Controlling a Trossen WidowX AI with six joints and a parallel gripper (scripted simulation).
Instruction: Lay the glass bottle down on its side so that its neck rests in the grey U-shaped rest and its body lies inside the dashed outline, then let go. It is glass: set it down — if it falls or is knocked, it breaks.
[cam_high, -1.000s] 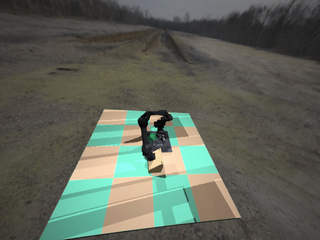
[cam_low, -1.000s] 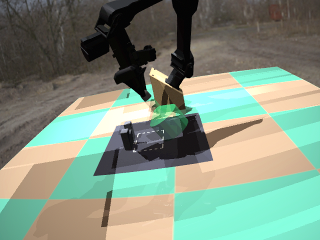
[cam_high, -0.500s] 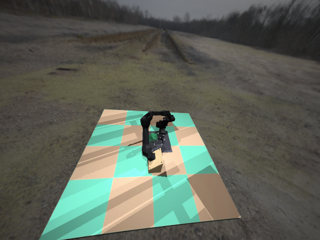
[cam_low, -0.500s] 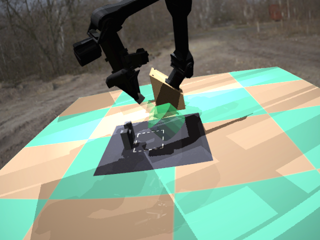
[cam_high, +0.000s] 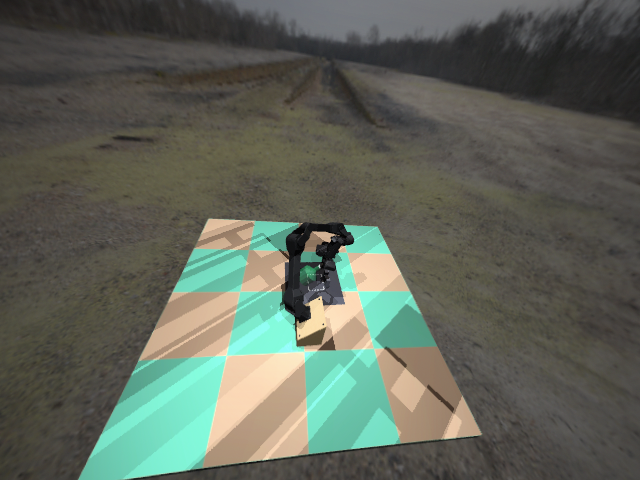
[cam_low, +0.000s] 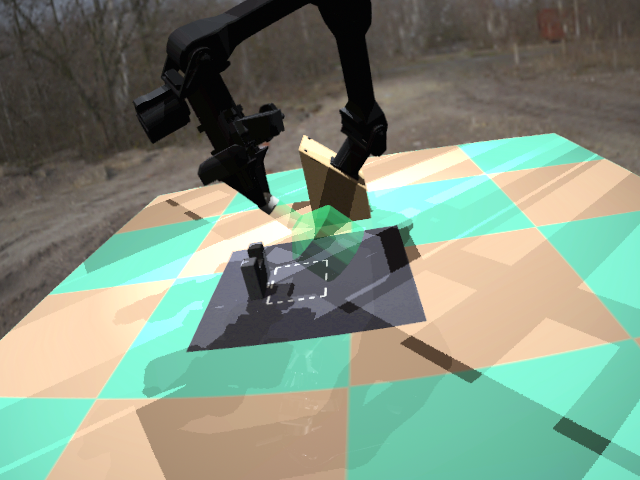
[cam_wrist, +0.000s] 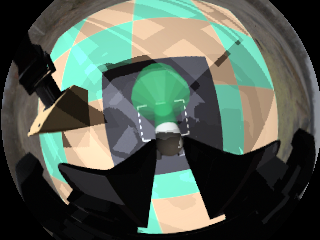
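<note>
My gripper tip is now 4 cm to the right of the green glass bottle and 4 cm above it. The rest, counted from my gripper tip: dark mat: 14 cm below, 4 cm to the left.
</note>
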